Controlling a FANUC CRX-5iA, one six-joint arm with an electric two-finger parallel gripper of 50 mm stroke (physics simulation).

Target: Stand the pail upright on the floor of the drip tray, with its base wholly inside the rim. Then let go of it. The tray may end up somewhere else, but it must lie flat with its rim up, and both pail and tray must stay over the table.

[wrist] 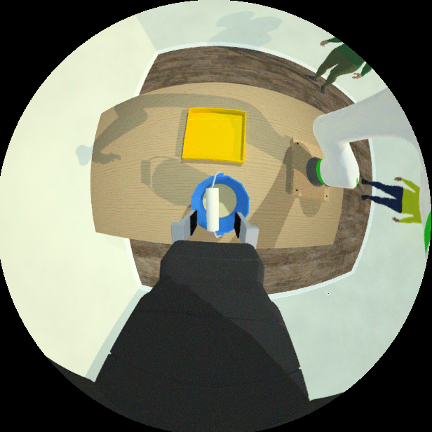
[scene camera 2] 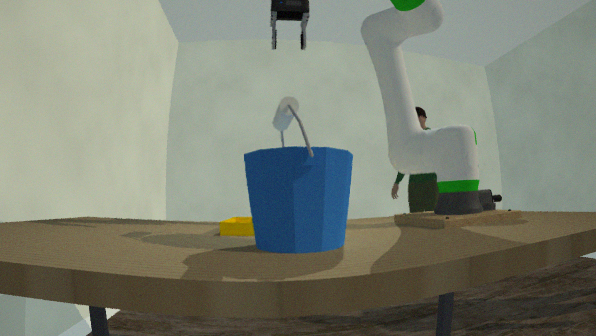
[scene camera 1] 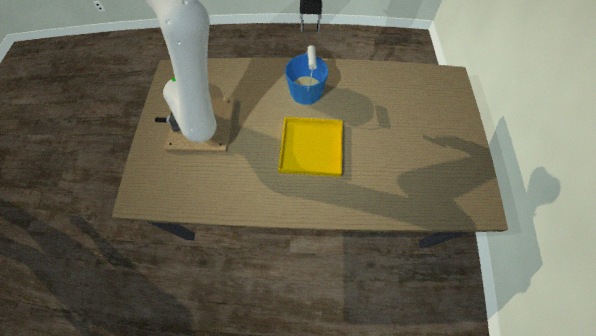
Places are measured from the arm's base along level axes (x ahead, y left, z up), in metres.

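Pixels of known places: gripper, fingertip midpoint: (scene camera 2: 289, 47) (scene camera 1: 310, 30); arm's base, link origin: (scene camera 2: 458, 212).
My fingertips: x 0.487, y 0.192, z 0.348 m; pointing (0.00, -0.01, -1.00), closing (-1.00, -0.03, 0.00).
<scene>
For each thing: its top centre in the pictures, then the offset to it from my fingertips. Level surfaces: height alone.
- blue pail, top centre: (scene camera 2: 296, 107) (scene camera 1: 306, 54) dx -0.011, dy +0.012, dz -0.132 m
- white grip, top centre: (scene camera 2: 284, 106) (scene camera 1: 312, 54) dx +0.010, dy +0.014, dz -0.132 m
- yellow drip tray, top centre: (scene camera 2: 274, 219) (scene camera 1: 311, 144) dx +0.027, dy -0.279, dz -0.340 m
- table, surface height: dz -0.370 m
The blue pail (scene camera 1: 306, 93) (scene camera 2: 300, 200) (wrist: 241, 197) stands upright on the table, beside the tray and apart from it. Its bail is raised, with a white grip (scene camera 1: 312, 57) (scene camera 2: 285, 114) (wrist: 212, 209) above the pail's mouth. The yellow drip tray (scene camera 1: 312, 147) (scene camera 2: 237, 227) (wrist: 215, 137) lies flat with its rim up; the pail hides part of it in scene camera 2. My gripper (scene camera 1: 310, 30) (scene camera 2: 289, 47) (wrist: 215, 218) is open and empty, pointing down. It hangs well above the white grip, with a gap between them.
The table (scene camera 1: 400, 100) (scene camera 2: 165, 265) (wrist: 130, 200) carries the robot's base board (scene camera 1: 222, 135) (scene camera 2: 425, 220) (wrist: 305, 190) beside the pail and tray. The pail stands near one long table edge. The white arm (scene camera 1: 190, 75) (scene camera 2: 400, 90) (wrist: 340, 145) rises from the board. Several long shadows cross the table.
</scene>
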